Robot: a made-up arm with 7 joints. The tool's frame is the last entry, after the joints.
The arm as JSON. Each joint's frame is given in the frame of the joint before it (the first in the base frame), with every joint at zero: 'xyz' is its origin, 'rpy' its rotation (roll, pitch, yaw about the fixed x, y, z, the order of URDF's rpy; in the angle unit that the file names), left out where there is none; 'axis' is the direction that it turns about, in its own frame. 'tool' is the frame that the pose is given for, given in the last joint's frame.
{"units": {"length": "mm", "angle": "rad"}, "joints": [
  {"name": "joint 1", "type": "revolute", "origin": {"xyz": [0.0, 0.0, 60.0]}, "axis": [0.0, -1.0, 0.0]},
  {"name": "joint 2", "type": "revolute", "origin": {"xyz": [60.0, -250.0, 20.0]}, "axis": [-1.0, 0.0, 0.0]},
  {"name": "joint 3", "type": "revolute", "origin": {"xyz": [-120.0, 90.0, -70.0]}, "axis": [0.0, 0.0, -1.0]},
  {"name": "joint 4", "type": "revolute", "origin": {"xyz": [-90.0, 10.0, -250.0]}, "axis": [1.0, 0.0, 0.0]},
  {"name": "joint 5", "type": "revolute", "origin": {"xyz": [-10.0, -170.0, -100.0]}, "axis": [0.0, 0.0, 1.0]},
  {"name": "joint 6", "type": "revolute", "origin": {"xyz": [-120.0, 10.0, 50.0]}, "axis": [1.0, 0.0, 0.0]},
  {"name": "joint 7", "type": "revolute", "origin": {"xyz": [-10.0, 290.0, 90.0]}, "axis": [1.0, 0.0, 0.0]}
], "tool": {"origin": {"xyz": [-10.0, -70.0, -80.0]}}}
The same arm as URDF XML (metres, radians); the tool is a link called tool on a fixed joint. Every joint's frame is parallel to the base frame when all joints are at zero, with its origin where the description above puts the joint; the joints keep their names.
<robot name="arm">
  <link name="base"/>
  <link name="link1"/>
  <link name="link2"/>
  <link name="link3"/>
  <link name="link4"/>
  <link name="link5"/>
  <link name="link6"/>
  <link name="link7"/>
  <link name="tool"/>
  <joint name="joint 1" type="continuous">
    <parent link="base"/>
    <child link="link1"/>
    <origin xyz="0 0 0.06" rpy="0 0 0"/>
    <axis xyz="0 -1 0"/>
  </joint>
  <joint name="joint 2" type="continuous">
    <parent link="link1"/>
    <child link="link2"/>
    <origin xyz="0.06 -0.25 0.02" rpy="0 0 0"/>
    <axis xyz="-1 0 0"/>
  </joint>
  <joint name="joint 3" type="continuous">
    <parent link="link2"/>
    <child link="link3"/>
    <origin xyz="-0.12 0.09 -0.07" rpy="0 0 0"/>
    <axis xyz="0 0 -1"/>
  </joint>
  <joint name="joint 4" type="continuous">
    <parent link="link3"/>
    <child link="link4"/>
    <origin xyz="-0.09 0.01 -0.25" rpy="0 0 0"/>
    <axis xyz="1 0 0"/>
  </joint>
  <joint name="joint 5" type="continuous">
    <parent link="link4"/>
    <child link="link5"/>
    <origin xyz="-0.01 -0.17 -0.1" rpy="0 0 0"/>
    <axis xyz="0 0 1"/>
  </joint>
  <joint name="joint 6" type="continuous">
    <parent link="link5"/>
    <child link="link6"/>
    <origin xyz="-0.12 0.01 0.05" rpy="0 0 0"/>
    <axis xyz="1 0 0"/>
  </joint>
  <joint name="joint 7" type="continuous">
    <parent link="link6"/>
    <child link="link7"/>
    <origin xyz="-0.01 0.29 0.09" rpy="0 0 0"/>
    <axis xyz="1 0 0"/>
  </joint>
  <joint name="tool_fixed" type="fixed">
    <parent link="link7"/>
    <child link="tool"/>
    <origin xyz="-0.01 -0.07 -0.08" rpy="0 0 0"/>
  </joint>
</robot>

